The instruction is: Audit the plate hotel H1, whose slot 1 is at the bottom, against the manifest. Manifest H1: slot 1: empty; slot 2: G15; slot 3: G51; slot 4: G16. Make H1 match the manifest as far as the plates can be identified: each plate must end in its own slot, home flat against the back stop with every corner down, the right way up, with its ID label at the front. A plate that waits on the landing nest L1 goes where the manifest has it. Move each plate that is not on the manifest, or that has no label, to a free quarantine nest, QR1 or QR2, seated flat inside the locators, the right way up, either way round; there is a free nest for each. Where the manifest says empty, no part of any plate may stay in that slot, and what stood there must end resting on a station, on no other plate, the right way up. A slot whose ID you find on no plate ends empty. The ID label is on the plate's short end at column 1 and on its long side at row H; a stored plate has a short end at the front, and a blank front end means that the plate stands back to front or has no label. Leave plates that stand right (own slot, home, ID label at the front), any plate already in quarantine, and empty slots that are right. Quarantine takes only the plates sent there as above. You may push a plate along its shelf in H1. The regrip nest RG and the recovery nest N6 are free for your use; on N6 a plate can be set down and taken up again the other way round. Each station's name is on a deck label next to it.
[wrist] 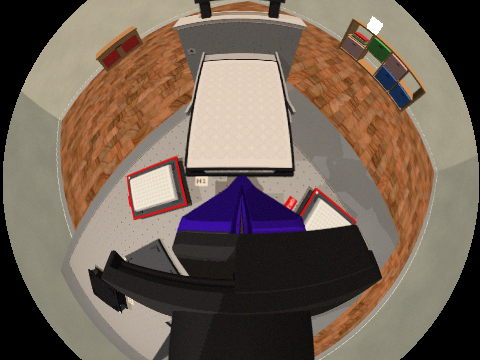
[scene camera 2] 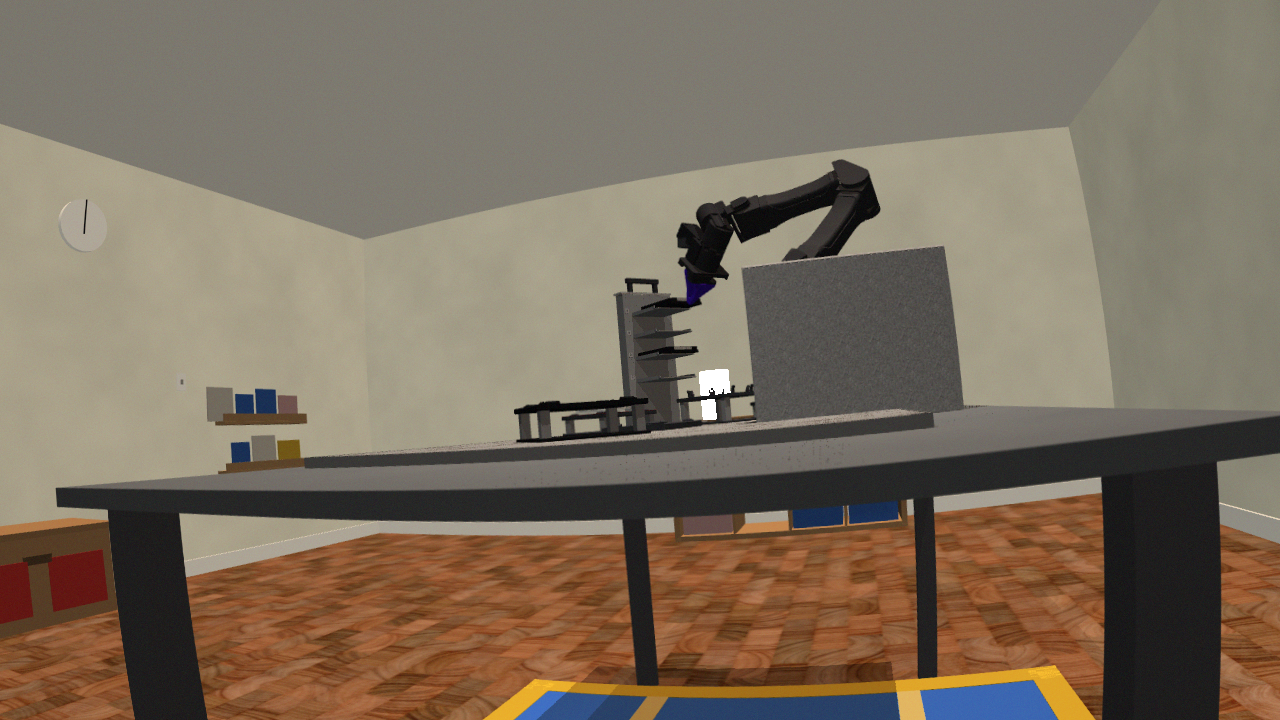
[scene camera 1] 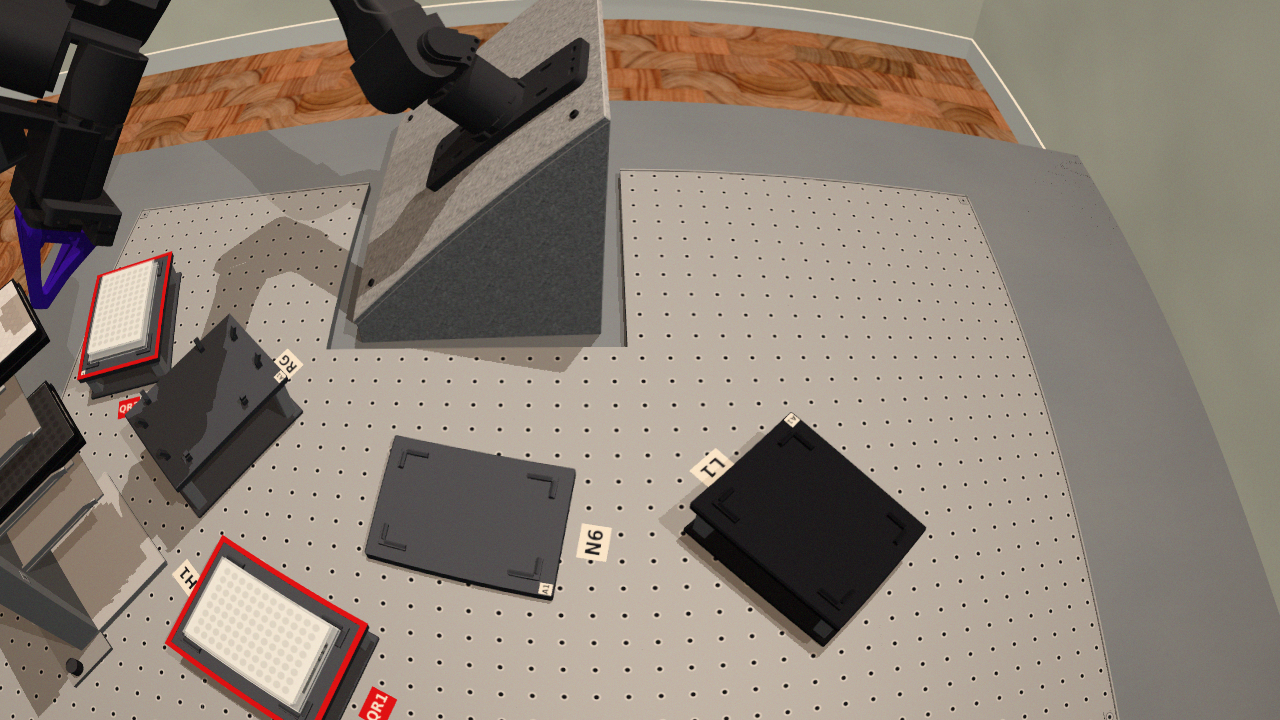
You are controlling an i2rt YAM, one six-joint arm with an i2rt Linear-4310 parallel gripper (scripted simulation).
In view: my gripper (scene camera 1: 39, 307), a white well plate (scene camera 1: 121, 323), a white well plate (scene camera 1: 273, 642), a recovery nest N6 (wrist: 144, 257) and a quarantine nest QR2 (scene camera 1: 130, 357).
My gripper also shows in the wrist view (wrist: 241, 182) and in scene camera 2 (scene camera 2: 688, 303).
